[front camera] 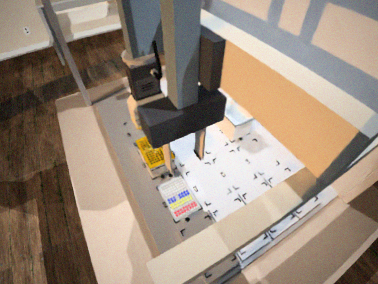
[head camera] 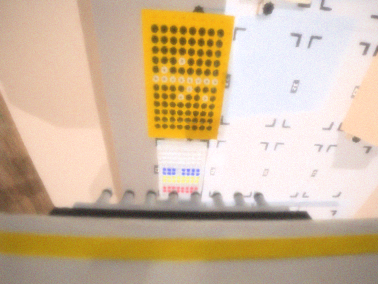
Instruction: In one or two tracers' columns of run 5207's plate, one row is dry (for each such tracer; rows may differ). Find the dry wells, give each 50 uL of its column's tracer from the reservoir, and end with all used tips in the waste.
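Note:
The white plate (front camera: 171, 188) (head camera: 183, 150) has red, yellow and blue columns of filled wells. In the head view the blue column (head camera: 191, 172) shows a pale gap at its fourth well from the left; the yellow column (head camera: 180, 180) and red column (head camera: 180, 189) look unbroken. The yellow tip rack (front camera: 150, 153) (head camera: 148, 75) shows dark spots, one full line of pale spots and several scattered pale ones. The eight channels (head camera: 173, 195) show no tips. The parked plate gripper (front camera: 184, 166) is open and empty, its two fingers apart. The reservoir cannot be made out.
A pale box with a blue-grey top (front camera: 237, 121) stands toward the back right; its contents are not readable. The dark vented pipetting head (front camera: 143, 81) hangs behind the tip rack. An orange-tan wall (front camera: 280, 110) borders the deck's right side.

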